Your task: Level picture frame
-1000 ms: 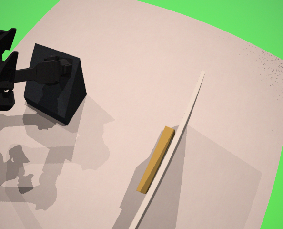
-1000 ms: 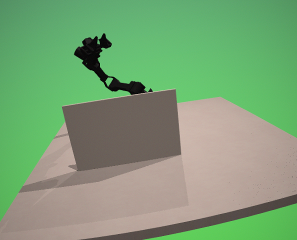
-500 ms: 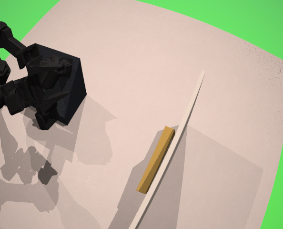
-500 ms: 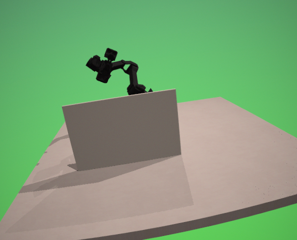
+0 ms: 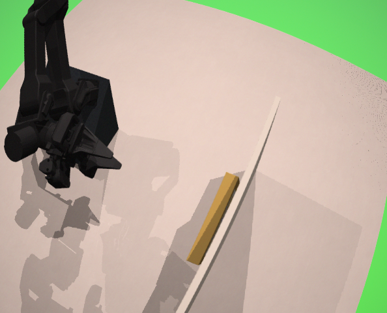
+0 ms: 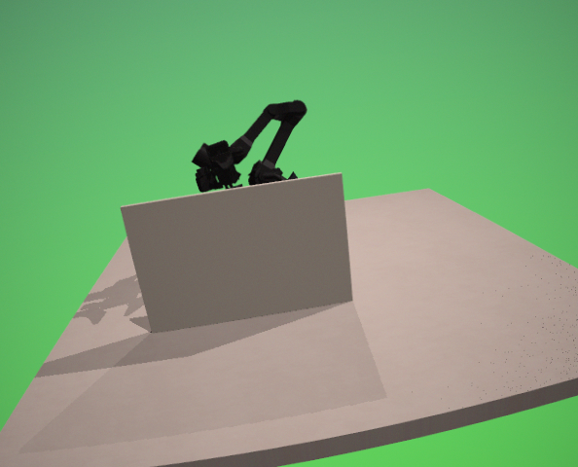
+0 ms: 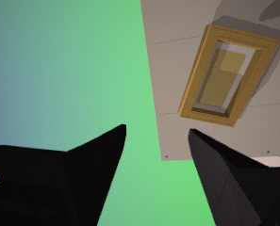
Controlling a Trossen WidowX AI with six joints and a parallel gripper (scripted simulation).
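My gripper tip is 200 mm short of the picture frame, 120 mm above it and 10 mm to the left of it. The rest, counted from my gripper tip: thin upright wall: 210 mm ahead, 140 mm below, 20 mm to the right.
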